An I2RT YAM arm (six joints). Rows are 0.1 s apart.
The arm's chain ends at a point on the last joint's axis. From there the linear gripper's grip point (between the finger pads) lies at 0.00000 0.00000 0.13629 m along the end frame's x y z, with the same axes.
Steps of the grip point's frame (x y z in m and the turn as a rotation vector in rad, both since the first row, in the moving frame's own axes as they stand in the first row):
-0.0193 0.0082 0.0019 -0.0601 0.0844 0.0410
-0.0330 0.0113 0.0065 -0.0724 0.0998 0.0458
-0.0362 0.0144 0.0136 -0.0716 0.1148 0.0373
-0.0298 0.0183 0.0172 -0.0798 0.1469 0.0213
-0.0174 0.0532 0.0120 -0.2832 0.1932 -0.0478
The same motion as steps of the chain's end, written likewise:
-0.0306 -0.0002 0.0026 -0.0601 0.0844 0.0410
-0.0463 0.0011 0.0075 -0.0724 0.0998 0.0458
-0.0516 0.0044 0.0148 -0.0716 0.1148 0.0373
-0.0496 0.0073 0.0191 -0.0798 0.1469 0.0213
-0.0441 0.0160 0.0199 -0.2832 0.1932 -0.0478

